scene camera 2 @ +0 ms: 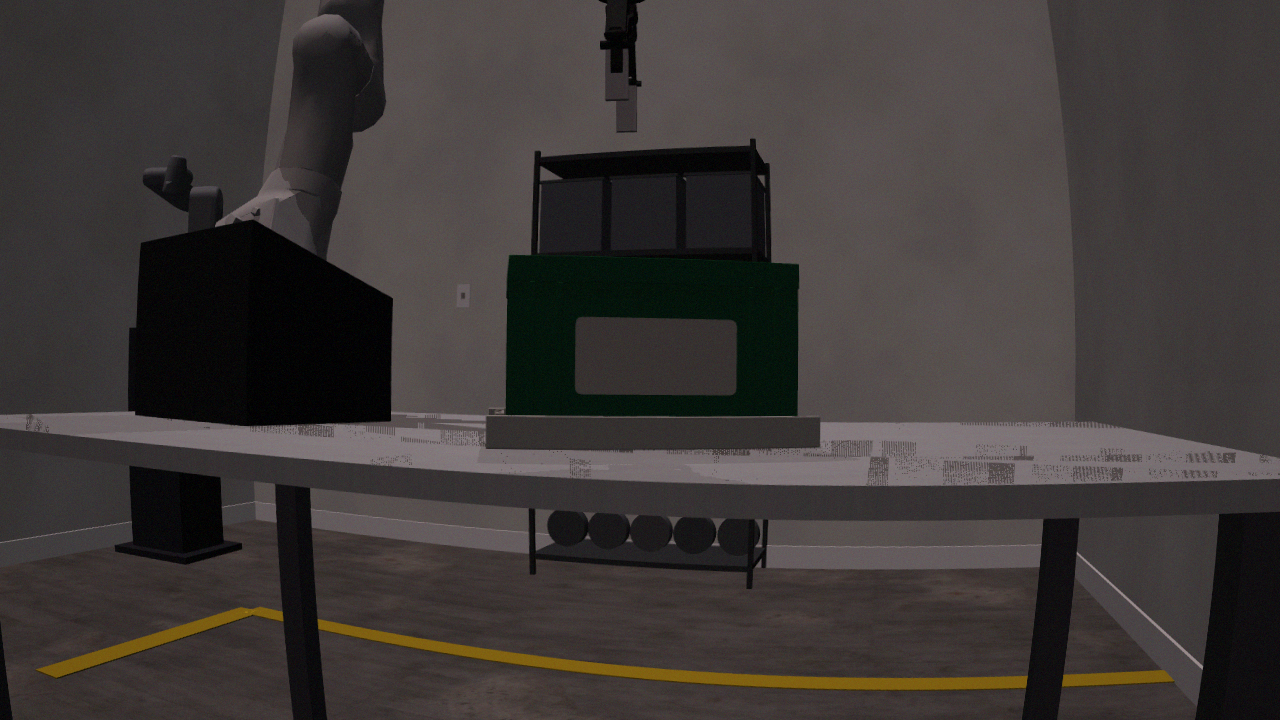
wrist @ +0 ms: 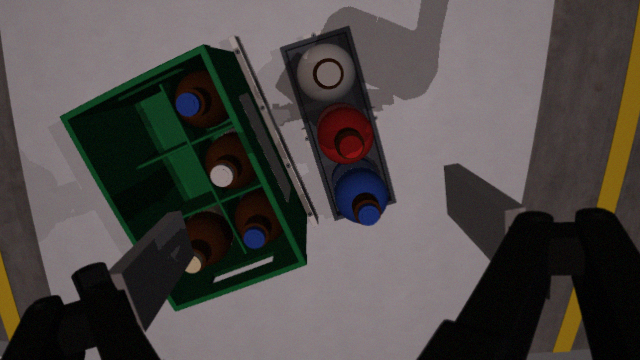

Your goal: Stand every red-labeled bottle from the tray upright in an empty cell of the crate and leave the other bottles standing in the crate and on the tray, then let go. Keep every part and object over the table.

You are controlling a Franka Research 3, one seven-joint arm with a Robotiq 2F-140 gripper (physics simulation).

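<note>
My gripper is open and empty, high above the table. In the wrist view its left finger overlaps the crate's lower left part. The green crate has six cells. Its right column holds bottles with blue, white and blue caps; a cream-capped bottle stands in the lower left cell. The upper and middle left cells are empty. On the dark tray stand a white bottle, a red bottle and a blue bottle, in a row. The scene view does not show the tray.
A thin pale rail lies between crate and tray. A low pale block shows at the crate's foot. The table has its front edge nearest the scene camera. A large black box is at left. A rack stands behind.
</note>
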